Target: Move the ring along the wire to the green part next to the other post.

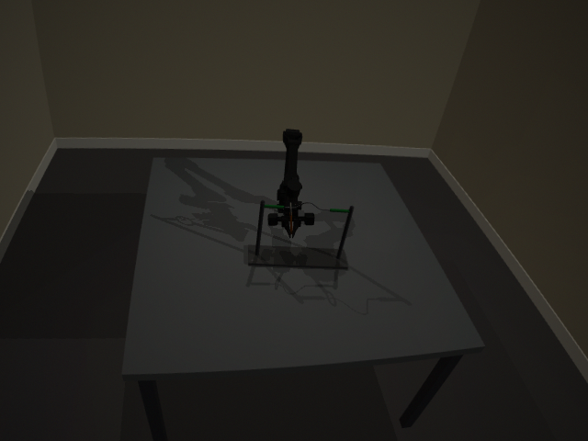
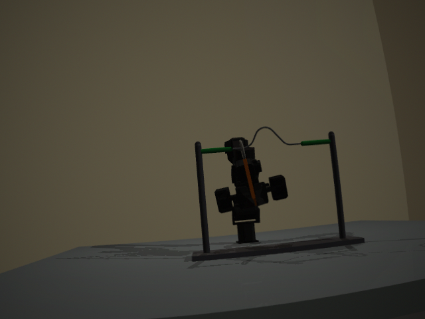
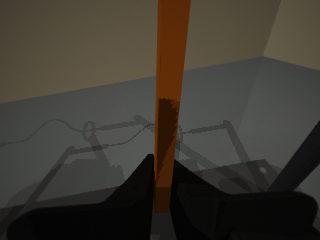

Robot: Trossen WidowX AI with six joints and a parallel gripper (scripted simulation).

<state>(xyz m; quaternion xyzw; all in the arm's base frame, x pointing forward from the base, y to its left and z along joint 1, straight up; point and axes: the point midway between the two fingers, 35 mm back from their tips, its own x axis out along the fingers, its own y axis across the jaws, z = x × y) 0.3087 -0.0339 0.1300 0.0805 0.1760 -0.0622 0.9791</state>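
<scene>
My gripper tip is now 100 mm below the ring with orange handle, 10 mm to the left of it and 10 mm past it.
</scene>
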